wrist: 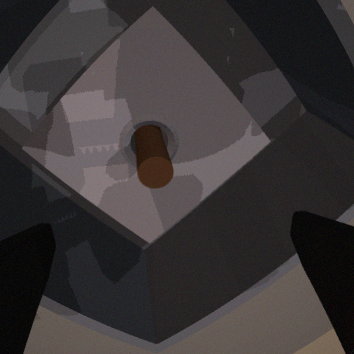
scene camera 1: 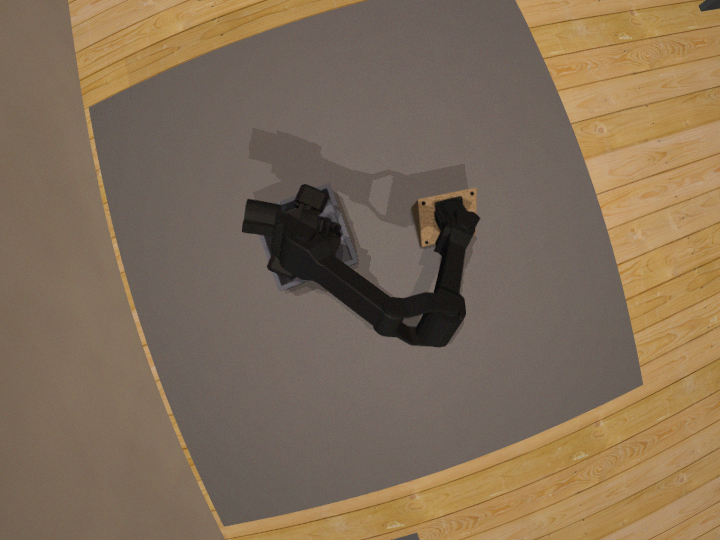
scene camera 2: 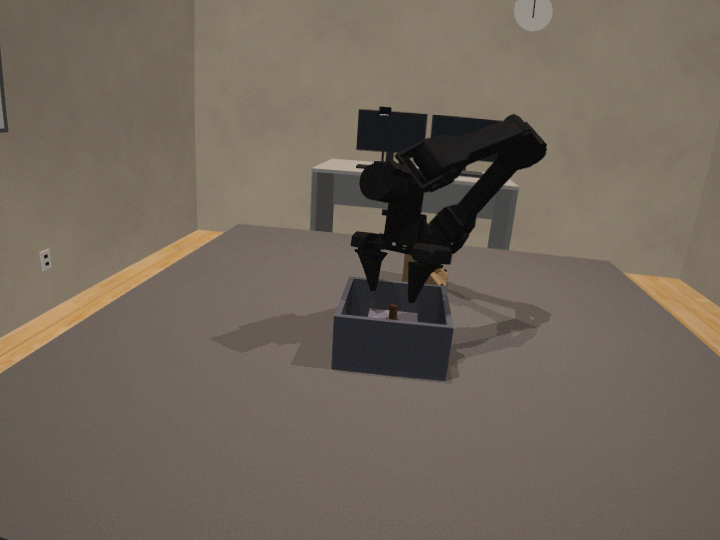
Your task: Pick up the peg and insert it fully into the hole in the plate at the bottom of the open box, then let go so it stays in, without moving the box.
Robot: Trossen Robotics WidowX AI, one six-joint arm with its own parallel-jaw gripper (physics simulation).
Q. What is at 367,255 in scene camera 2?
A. My gripper.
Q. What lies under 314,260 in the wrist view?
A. My gripper.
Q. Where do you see a brown peg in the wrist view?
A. At 154,169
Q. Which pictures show the grey-blue box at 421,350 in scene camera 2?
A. The wrist view, scene camera 1 and scene camera 2: all of them.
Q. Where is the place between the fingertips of my gripper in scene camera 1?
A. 295,235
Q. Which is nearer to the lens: the grey-blue box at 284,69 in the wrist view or the pale plate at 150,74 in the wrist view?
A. The pale plate.
